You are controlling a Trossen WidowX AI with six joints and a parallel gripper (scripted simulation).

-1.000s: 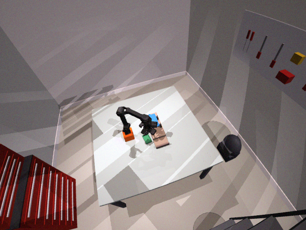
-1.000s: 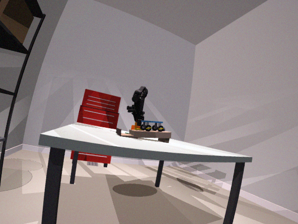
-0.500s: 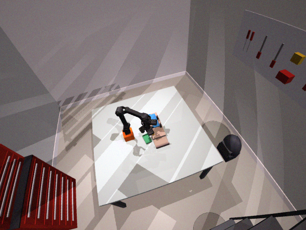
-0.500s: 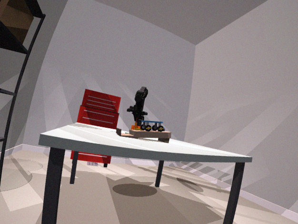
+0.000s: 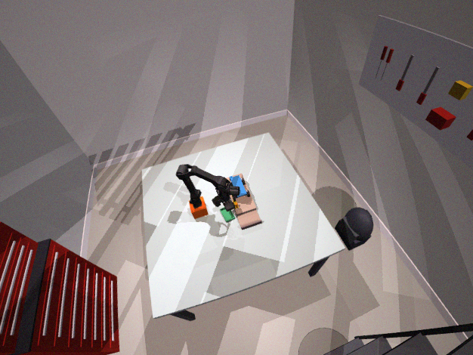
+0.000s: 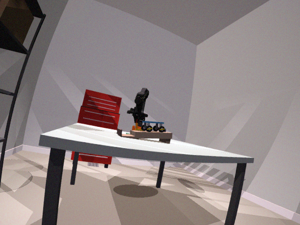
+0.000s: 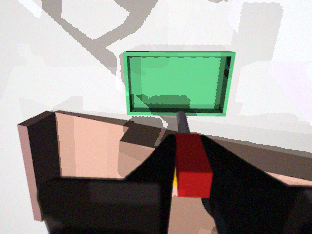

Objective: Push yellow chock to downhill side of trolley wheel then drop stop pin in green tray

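Now: the green tray 130 mm below my gripper tip and 10 mm behind it. The rest, counted from my gripper tip: blue-topped trolley: 130 mm ahead, 100 mm to the left, 10 mm below; tan ramp: 130 mm ahead, 100 mm to the left, 70 mm below; red-headed stop pin: right at my gripper tip.
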